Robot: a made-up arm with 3 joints. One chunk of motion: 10 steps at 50 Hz.
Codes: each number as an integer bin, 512 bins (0 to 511) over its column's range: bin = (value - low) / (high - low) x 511, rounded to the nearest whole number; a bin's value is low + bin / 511 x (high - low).
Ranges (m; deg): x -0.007..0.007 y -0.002..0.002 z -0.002..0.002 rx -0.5..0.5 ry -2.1..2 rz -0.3..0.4
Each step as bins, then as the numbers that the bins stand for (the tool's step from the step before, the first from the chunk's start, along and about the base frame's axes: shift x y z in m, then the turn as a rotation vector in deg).
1 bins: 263 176 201 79 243 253
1 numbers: 0.00021 -0.00062 -0.00043 -0.345 -0.150 0.047
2 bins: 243 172 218 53 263 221
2 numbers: -0.00034 -0.00065 -0.00029 -0.396 0.010 0.003
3 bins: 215 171 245 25 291 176
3 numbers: -0.00111 -0.00066 -0.00008 -0.451 0.235 -0.059
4 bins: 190 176 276 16 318 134
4 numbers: -0.00179 -0.00062 0.00016 -0.469 0.451 -0.116
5 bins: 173 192 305 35 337 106
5 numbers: -0.00226 -0.00050 0.00039 -0.432 0.604 -0.155
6 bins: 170 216 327 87 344 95
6 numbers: -0.00234 -0.00031 0.00056 -0.330 0.660 -0.170
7 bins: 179 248 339 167 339 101
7 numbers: -0.00210 -0.00006 0.00065 -0.173 0.620 -0.162
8 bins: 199 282 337 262 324 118
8 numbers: -0.00155 0.00021 0.00064 0.013 0.500 -0.138
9 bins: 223 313 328 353 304 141
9 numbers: -0.00089 0.00045 0.00057 0.191 0.339 -0.107
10 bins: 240 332 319 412 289 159
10 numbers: -0.00042 0.00060 0.00050 0.306 0.219 -0.082
